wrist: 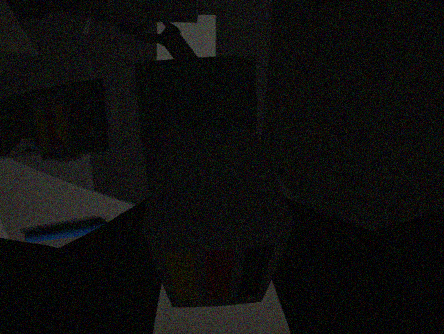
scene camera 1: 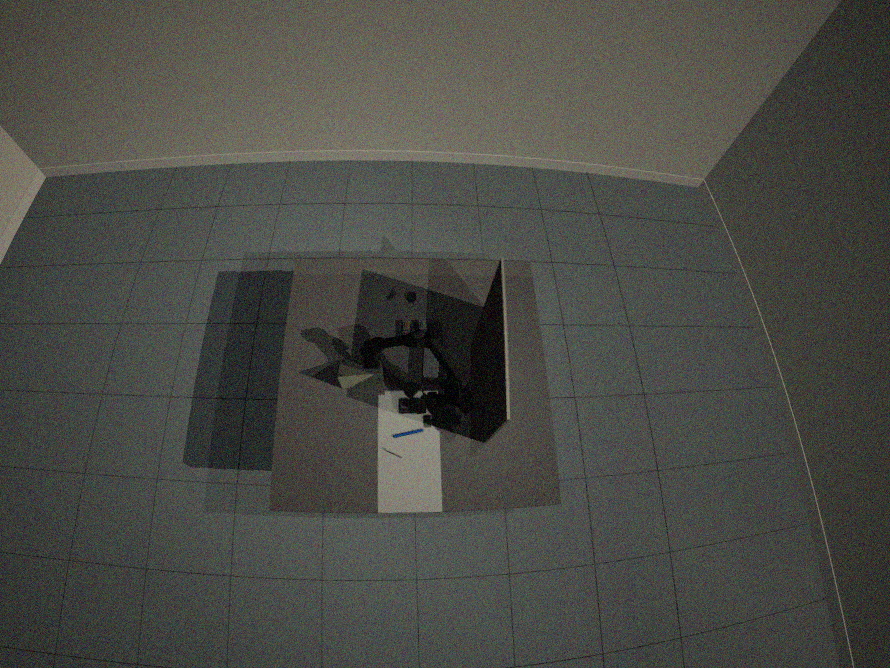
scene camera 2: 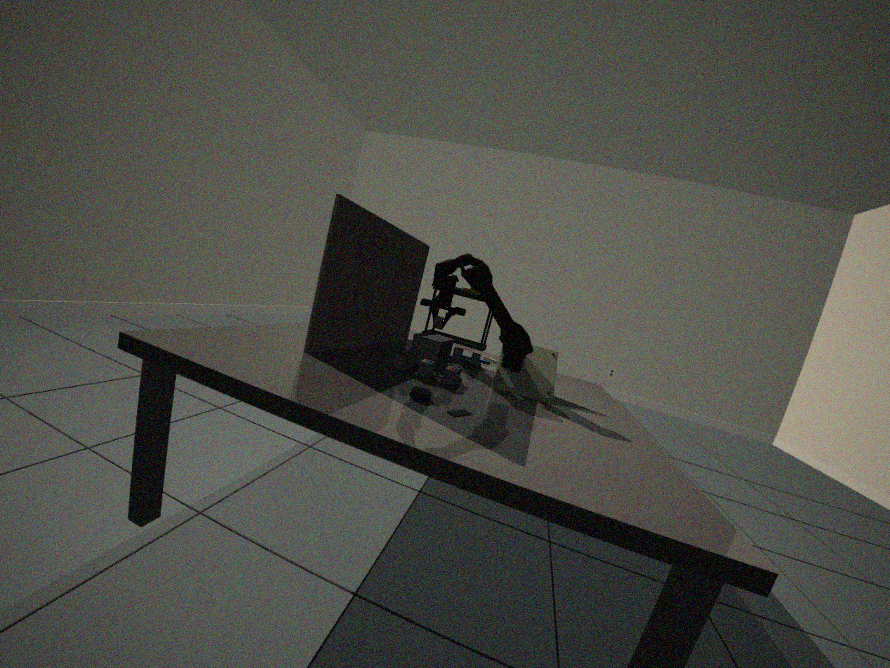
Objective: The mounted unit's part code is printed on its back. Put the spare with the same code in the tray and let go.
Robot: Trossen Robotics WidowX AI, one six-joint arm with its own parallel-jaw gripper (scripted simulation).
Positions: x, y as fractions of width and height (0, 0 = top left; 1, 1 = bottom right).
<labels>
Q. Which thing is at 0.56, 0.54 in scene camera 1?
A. A tall upright panel.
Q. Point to a tall upright panel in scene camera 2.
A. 0.42, 0.41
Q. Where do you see a blue pen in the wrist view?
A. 0.18, 0.69
</labels>
